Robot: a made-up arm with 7 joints. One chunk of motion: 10 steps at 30 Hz.
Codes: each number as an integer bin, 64 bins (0 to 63) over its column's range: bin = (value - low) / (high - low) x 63, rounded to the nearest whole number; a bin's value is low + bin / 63 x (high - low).
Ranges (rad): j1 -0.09..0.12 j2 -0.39..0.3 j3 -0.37..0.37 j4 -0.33..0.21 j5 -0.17..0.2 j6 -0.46..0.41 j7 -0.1..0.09
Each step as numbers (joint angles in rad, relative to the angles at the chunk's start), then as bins.
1 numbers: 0.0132 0.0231 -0.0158 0.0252 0.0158 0.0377 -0.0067
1 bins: 31 38 30 41 32 36 31
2 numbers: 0.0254 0.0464 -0.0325 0.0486 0.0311 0.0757 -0.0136
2 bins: 35 40 29 44 34 39 29
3 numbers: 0.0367 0.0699 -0.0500 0.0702 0.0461 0.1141 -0.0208
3 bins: 38 42 27 47 37 42 26
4 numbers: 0.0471 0.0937 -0.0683 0.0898 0.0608 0.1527 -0.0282
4 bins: 41 44 26 49 39 44 24
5 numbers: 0.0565 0.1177 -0.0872 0.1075 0.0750 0.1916 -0.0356
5 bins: 44 46 24 51 42 47 21
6 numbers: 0.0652 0.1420 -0.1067 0.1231 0.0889 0.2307 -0.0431
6 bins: 47 49 22 53 44 50 19
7 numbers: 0.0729 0.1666 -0.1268 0.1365 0.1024 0.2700 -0.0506
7 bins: 49 51 21 54 46 53 16
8 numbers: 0.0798 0.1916 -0.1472 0.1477 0.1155 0.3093 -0.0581
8 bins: 51 53 19 56 49 56 14
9 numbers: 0.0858 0.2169 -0.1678 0.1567 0.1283 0.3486 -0.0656
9 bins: 53 55 17 57 51 59 11
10 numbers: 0.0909 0.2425 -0.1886 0.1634 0.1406 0.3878 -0.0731
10 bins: 54 58 15 58 53 61 9
